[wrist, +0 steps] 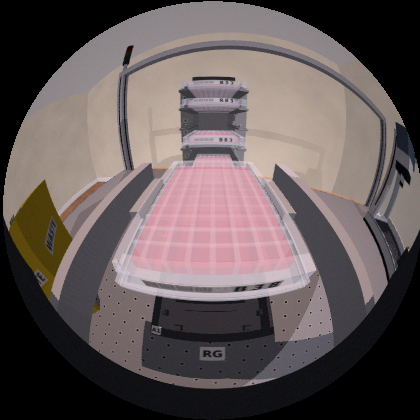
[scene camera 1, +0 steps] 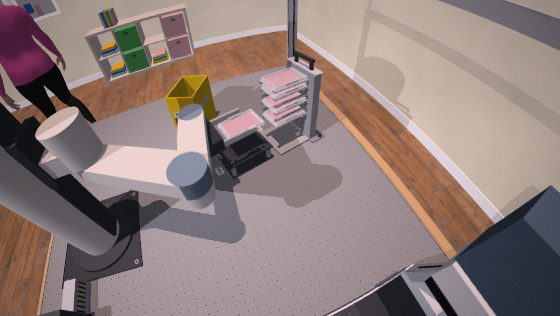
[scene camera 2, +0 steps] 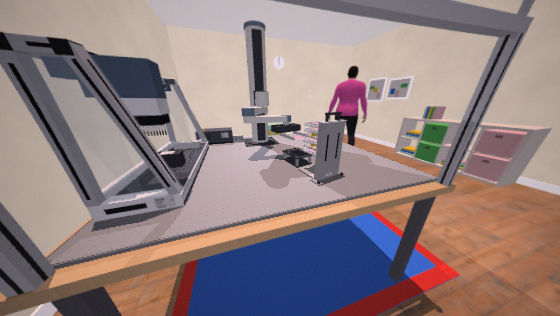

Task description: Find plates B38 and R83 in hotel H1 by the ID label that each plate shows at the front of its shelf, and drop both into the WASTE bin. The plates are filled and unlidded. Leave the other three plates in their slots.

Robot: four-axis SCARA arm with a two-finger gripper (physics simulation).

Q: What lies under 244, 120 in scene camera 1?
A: A plate B38.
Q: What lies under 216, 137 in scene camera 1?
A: My gripper.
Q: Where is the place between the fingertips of my gripper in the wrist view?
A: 212, 170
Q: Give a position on a plate B38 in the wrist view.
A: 209, 230
